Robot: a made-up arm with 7 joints.
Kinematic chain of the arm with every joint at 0, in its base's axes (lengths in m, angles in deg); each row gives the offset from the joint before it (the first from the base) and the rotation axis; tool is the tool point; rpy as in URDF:
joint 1: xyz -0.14 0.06 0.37 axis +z
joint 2: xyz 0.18 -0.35 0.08 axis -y
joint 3: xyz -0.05 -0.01 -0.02 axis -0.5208 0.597 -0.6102
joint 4: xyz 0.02 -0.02 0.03 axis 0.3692 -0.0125 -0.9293
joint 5: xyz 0 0.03 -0.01 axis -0.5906 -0.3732 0.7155
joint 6: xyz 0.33 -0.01 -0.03 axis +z
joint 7: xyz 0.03 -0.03 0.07 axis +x
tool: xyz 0.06 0 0.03 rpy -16.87 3.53 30.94
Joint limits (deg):
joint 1: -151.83..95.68
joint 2: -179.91..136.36
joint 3: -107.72..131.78
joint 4: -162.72..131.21
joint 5: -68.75..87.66
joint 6: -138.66..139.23
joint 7: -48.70..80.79
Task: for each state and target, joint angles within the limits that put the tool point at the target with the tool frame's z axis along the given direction. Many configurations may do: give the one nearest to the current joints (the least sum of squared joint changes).
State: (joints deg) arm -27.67 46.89 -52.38 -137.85 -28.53 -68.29 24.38
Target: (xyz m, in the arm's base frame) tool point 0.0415 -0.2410 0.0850 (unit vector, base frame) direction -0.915 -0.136 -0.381
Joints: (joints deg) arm -16.38 60.24 -41.60 -162.72 -0.02 -37.62 28.24
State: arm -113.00 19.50 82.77 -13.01 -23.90 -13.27 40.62
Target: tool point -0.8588 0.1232 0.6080 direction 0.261 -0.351 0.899
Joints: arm -94.55 7.26 103.37 14.11 -35.07 -8.20 45.91
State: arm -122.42 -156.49 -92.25 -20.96 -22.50 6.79 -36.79
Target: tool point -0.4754 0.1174 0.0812 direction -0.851 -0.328 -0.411
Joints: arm -137.50 -150.55 -94.92 -13.99 -29.93 -29.76 -32.55
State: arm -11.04 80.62 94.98 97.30 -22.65 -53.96 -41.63
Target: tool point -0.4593 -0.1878 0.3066 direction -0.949 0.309 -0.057
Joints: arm -33.66 108.65 131.78 85.38 12.26 -89.98 -48.70
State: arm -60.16 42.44 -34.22 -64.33 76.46 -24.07 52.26
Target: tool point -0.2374 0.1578 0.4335 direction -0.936 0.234 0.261
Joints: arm -81.92 44.50 -46.14 -22.40 80.56 -43.01 77.78
